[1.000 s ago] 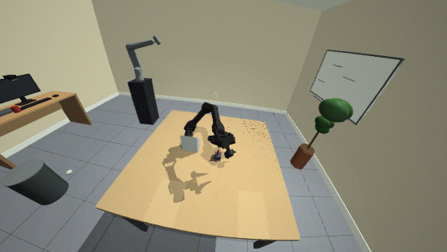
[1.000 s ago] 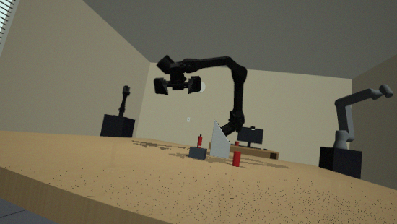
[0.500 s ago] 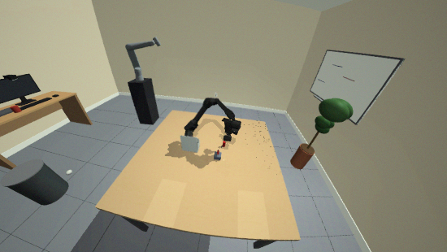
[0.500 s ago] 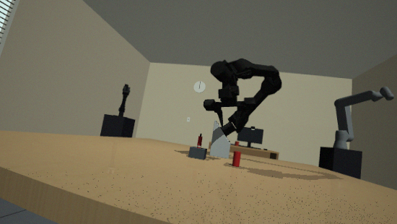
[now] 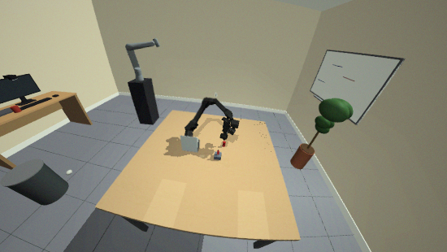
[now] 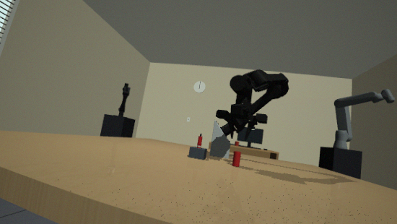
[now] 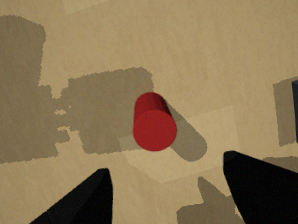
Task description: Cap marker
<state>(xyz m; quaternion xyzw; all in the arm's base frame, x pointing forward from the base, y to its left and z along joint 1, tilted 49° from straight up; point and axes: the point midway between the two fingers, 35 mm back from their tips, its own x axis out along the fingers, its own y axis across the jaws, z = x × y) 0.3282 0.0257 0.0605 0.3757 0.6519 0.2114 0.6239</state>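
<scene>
Now: the red cap 7 cm below my gripper tip. Also, from my gripper tip: holder block (15 cm to the right, 8 cm below, 5 cm behind).
</scene>
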